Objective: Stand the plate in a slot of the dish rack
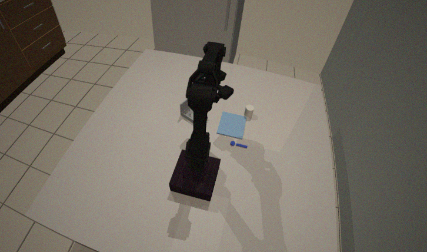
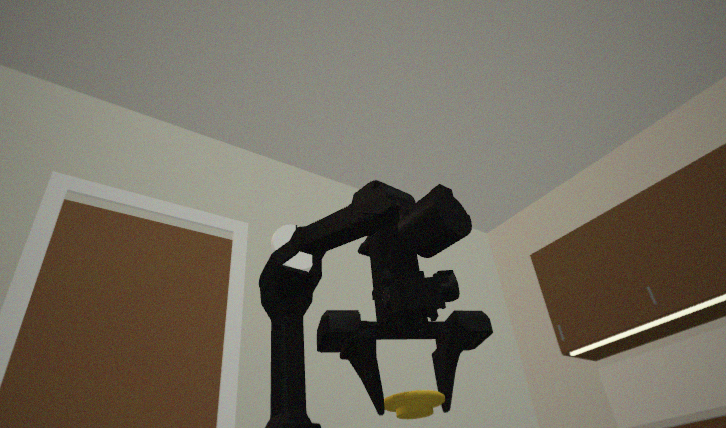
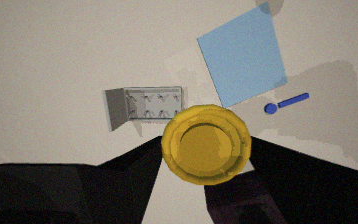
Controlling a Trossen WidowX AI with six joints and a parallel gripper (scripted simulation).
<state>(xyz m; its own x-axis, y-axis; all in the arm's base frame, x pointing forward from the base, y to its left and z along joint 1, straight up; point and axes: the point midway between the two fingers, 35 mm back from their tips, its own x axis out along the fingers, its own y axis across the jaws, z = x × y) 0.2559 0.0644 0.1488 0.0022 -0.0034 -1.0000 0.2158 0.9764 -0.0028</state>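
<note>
My gripper tip is 2 cm short of the grey dish rack, 9 cm to the right of it and 16 cm above it. From my gripper tip the other things lie so: blue spoon (5 cm behind, 17 cm to the right, 18 cm below); then light blue mat (6 cm ahead, 11 cm to the right, 18 cm below); then yellow plate (1 cm above).
</note>
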